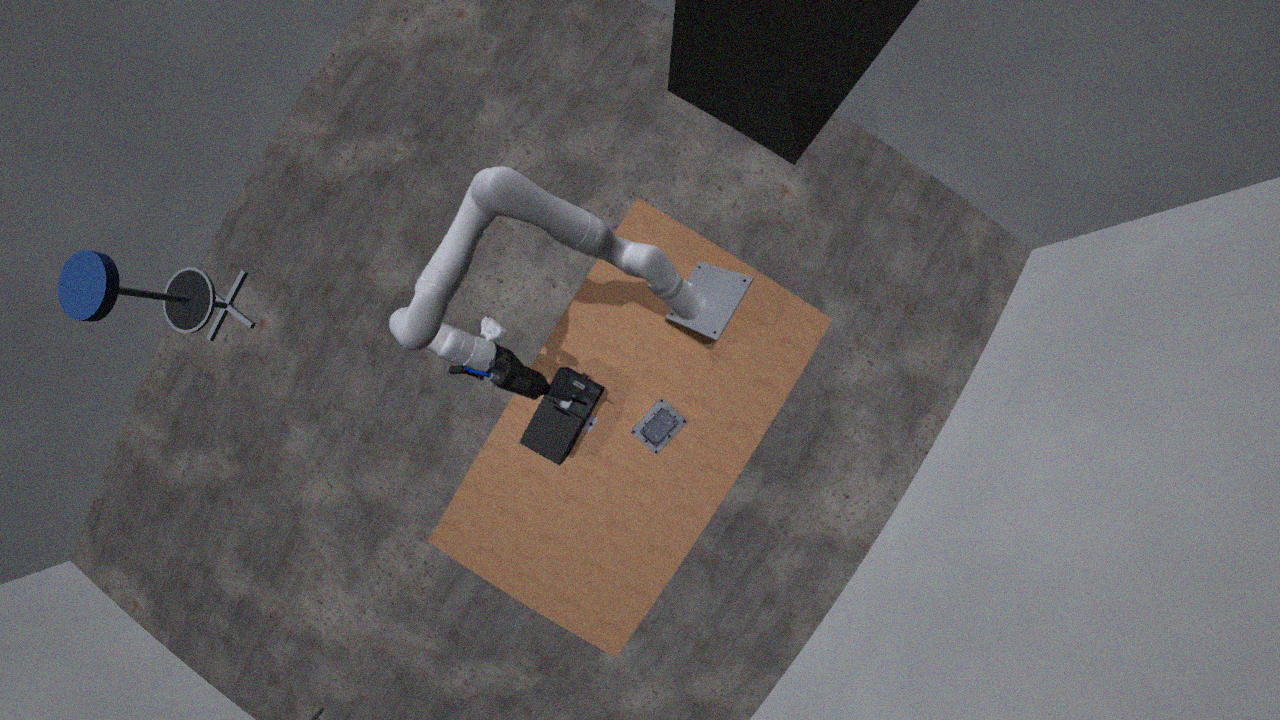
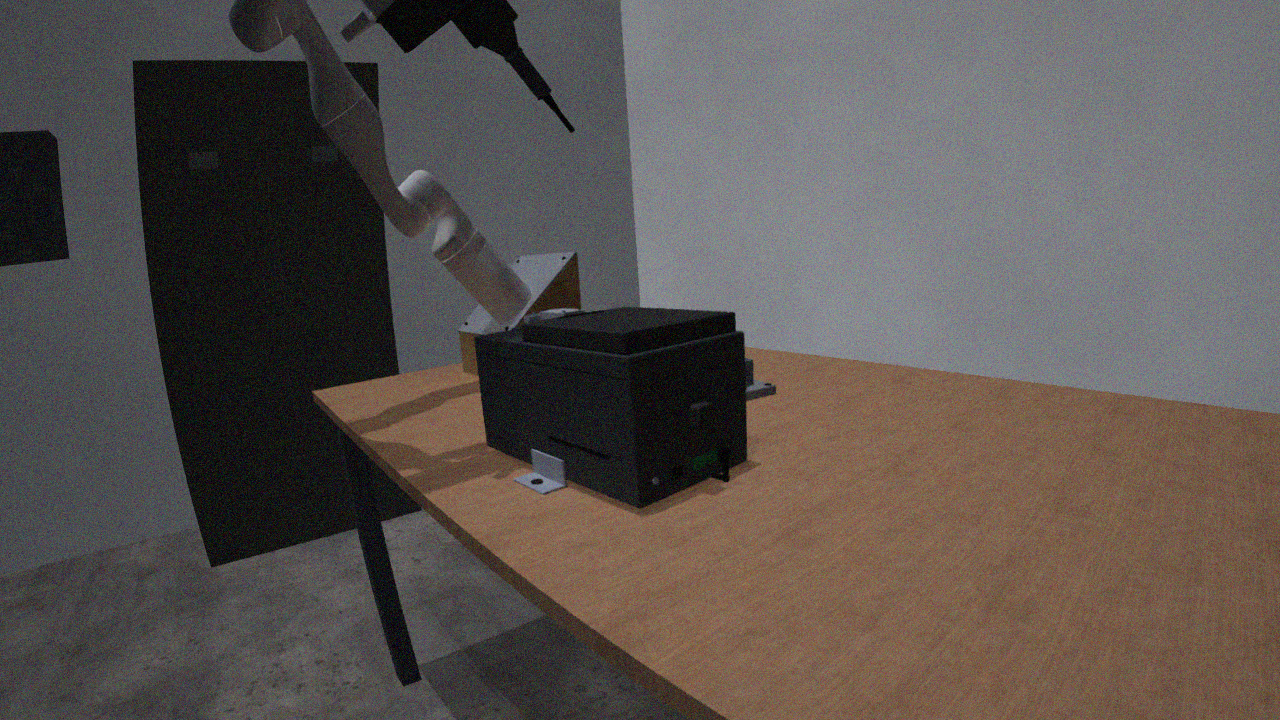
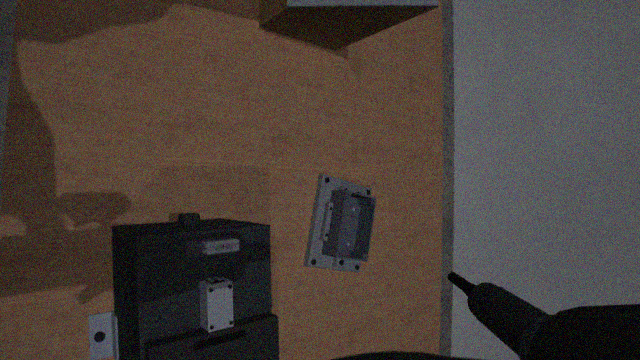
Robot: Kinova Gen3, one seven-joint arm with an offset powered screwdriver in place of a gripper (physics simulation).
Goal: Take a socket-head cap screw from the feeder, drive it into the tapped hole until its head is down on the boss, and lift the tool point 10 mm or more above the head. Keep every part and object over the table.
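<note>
My gripper, a black powered screwdriver (image 1: pixel 585 402) (image 2: pixel 572 130) (image 3: pixel 452 275), is held high and tilted above the table, its thin tip apart from everything. No screw can be made out on the tip, which is too small and dark to judge. The black box-shaped feeder (image 1: pixel 547 435) (image 2: pixel 554 398) (image 3: pixel 165 280) stands on the table below the tool, with a small light block (image 3: pixel 217 307) on its upper part. The grey housing (image 1: pixel 660 425) (image 3: pixel 350 225) with a flanged base and a recessed inside lies beside the feeder; its tapped hole and boss cannot be singled out.
The wooden table (image 1: pixel 572 555) (image 2: pixel 939 537) (image 3: pixel 225 125) carries the arm's grey base plate (image 1: pixel 721 299) (image 2: pixel 547 265). A light bracket (image 2: pixel 547 474) (image 3: pixel 101 335) sits at the feeder's side. A blue-topped stool (image 1: pixel 87 284) and a dark cabinet (image 1: pixel 769 71) (image 2: pixel 268 295) stand off the table.
</note>
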